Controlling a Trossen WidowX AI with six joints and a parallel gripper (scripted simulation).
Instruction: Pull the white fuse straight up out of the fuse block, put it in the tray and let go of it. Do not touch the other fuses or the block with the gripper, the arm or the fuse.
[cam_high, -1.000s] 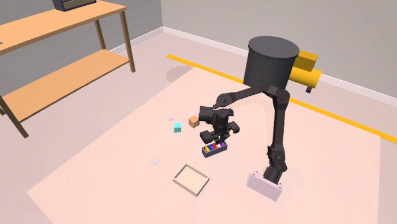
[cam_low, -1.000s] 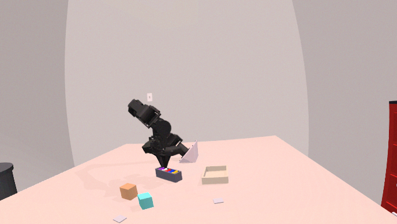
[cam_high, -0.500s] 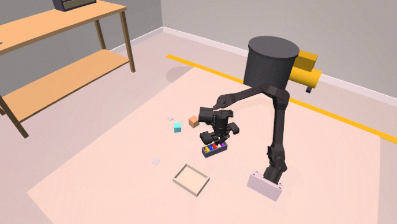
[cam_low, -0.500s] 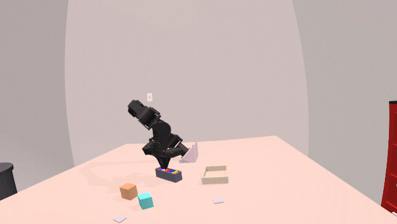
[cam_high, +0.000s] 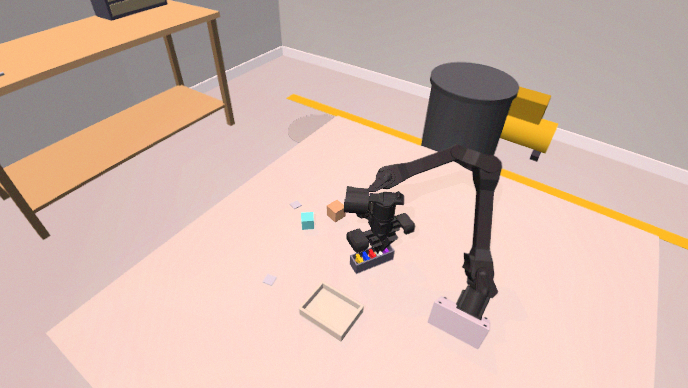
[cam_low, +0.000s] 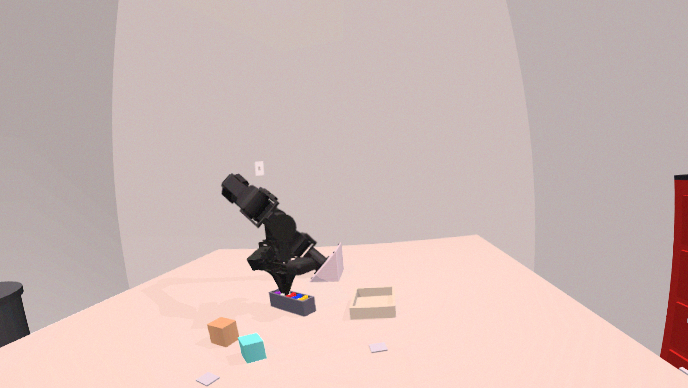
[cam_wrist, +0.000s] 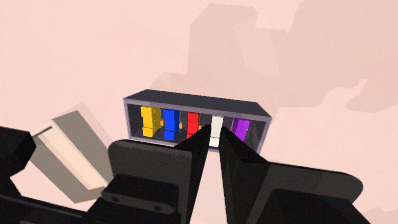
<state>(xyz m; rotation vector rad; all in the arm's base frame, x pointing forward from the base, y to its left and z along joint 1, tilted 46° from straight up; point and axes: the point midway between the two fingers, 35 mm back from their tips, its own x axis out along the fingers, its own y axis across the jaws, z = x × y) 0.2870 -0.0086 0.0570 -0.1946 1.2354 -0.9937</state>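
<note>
The white fuse lies 10 mm below my gripper tip. Also, from my gripper tip: orange cube (200 mm ahead, 80 mm to the right, 10 mm below).
</note>
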